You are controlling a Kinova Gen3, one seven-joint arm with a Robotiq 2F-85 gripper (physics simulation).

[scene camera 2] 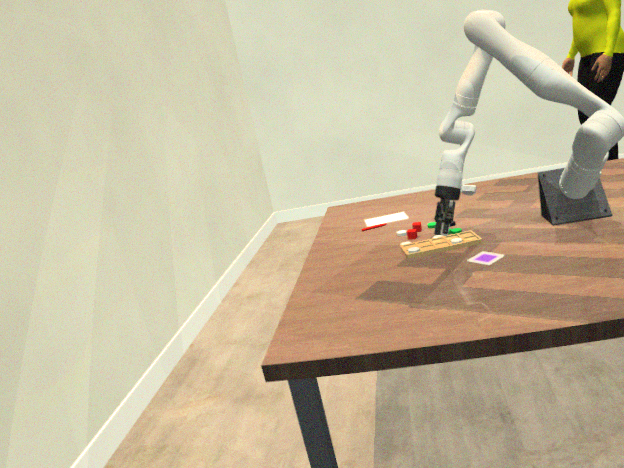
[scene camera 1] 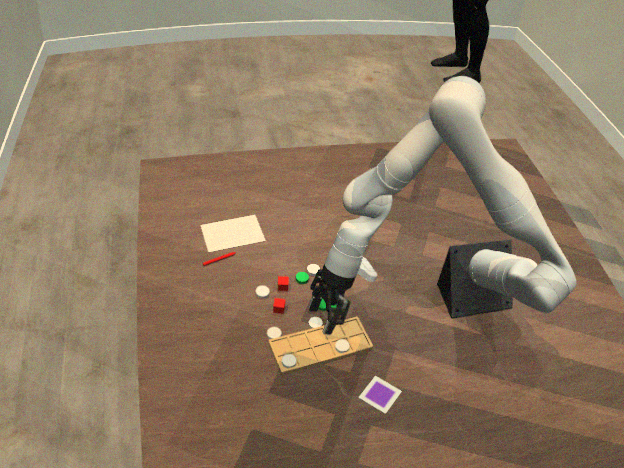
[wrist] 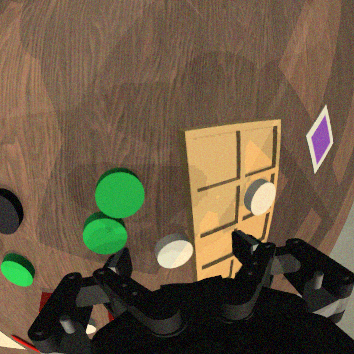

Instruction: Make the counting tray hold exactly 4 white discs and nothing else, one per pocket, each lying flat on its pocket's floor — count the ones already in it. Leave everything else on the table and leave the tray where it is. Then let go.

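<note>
The wooden counting tray [scene camera 1: 302,342] [wrist: 215,157] has two rows of pockets. One white disc [scene camera 1: 342,345] [scene camera 2: 456,240] [wrist: 260,197] lies in an outer-row pocket. Another white disc [scene camera 1: 288,360] [scene camera 2: 413,249] lies in the outer row's left end pocket in scene view 1. A third white disc [scene camera 1: 315,322] [wrist: 174,251] lies on the table beside the tray's long edge. Other white discs [scene camera 1: 274,332] [scene camera 1: 262,291] [scene camera 1: 313,268] lie outside the tray. My gripper [scene camera 1: 321,318] [scene camera 2: 442,232] [wrist: 181,250] is open and empty above the third disc, whose image falls between the fingertips; its exact height is unclear.
Green discs [scene camera 1: 301,277] [wrist: 120,193] [wrist: 105,234] and a black disc [wrist: 9,211] lie beyond the gripper. Two red cubes [scene camera 1: 283,283] [scene camera 1: 279,305], a red stick [scene camera 1: 219,258], and a pale sheet [scene camera 1: 232,233] lie farther left. A purple-centred square [scene camera 1: 380,393] [scene camera 2: 485,257] [wrist: 320,140] lies across the tray.
</note>
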